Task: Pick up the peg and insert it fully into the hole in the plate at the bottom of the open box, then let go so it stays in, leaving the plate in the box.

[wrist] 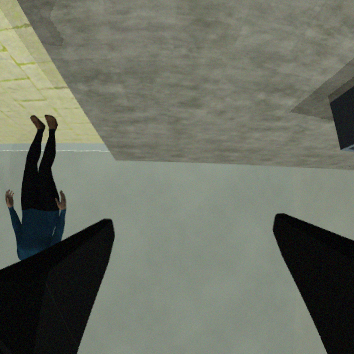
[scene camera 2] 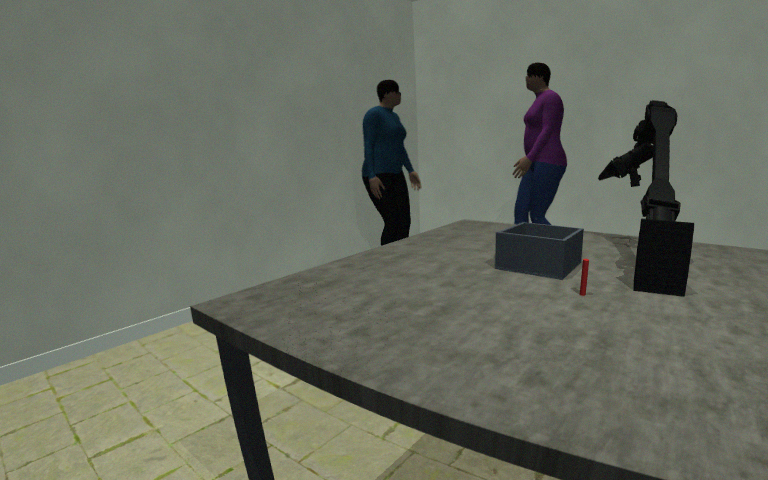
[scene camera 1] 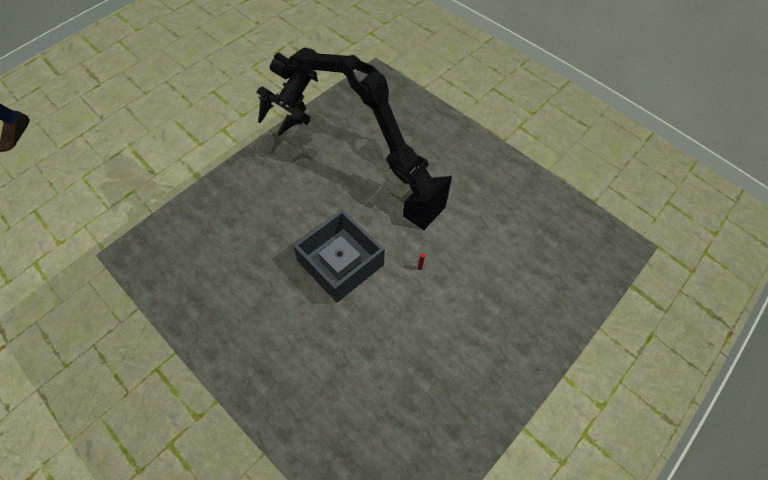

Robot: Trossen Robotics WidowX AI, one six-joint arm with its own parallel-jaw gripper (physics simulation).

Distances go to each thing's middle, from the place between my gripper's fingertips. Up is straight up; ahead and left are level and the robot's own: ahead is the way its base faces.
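Scene:
There's a dark blue-grey box (scene camera 2: 550, 251) that sits 17 cm below my hand, 39 cm to the left of it and 14 cm ahead of it. The light grey plate (scene camera 1: 339, 257) is 19 cm below my hand, and it's 14 cm ahead and 39 cm to the left.

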